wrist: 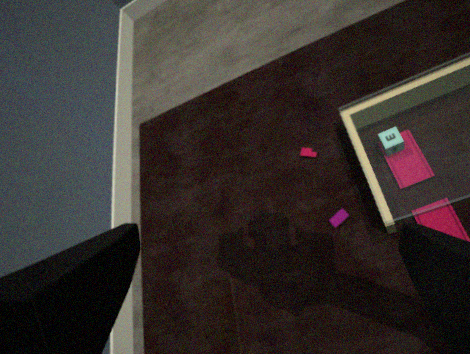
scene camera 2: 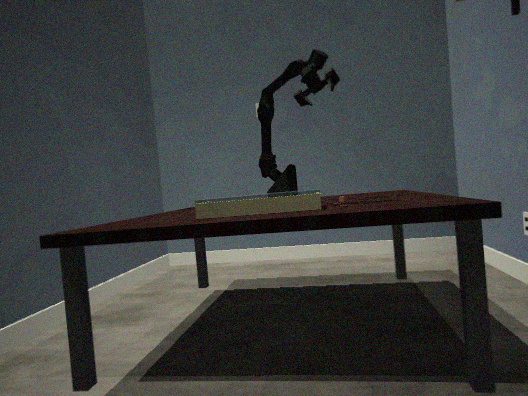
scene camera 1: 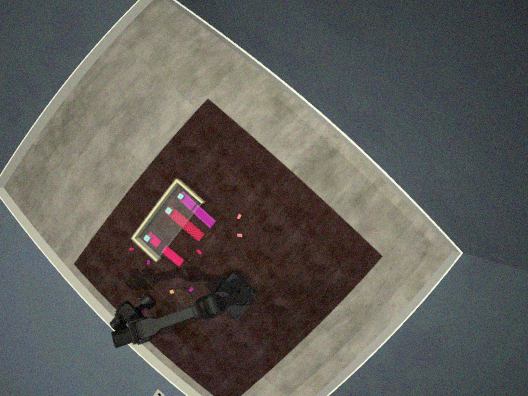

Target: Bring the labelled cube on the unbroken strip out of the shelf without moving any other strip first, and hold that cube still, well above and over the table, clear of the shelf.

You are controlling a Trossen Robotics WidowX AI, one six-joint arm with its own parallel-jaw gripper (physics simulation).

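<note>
The shelf has pale walls and a clear top. Three pale cyan cubes stand inside at the strips' inner ends. The crimson strip looks continuous, with its cube. The magenta strip, with its cube, has a faint mark near the shelf's open side; whether it is a break I cannot tell. The pink-red strip has a gap; its cube reads "E". Other labels are unreadable. My gripper is open and empty, high above the shelf's level, off to its side.
Small loose pieces lie on the dark table: a magenta piece and a red piece near the shelf's end wall, an orange piece near the arm, and a peach piece beyond the strips.
</note>
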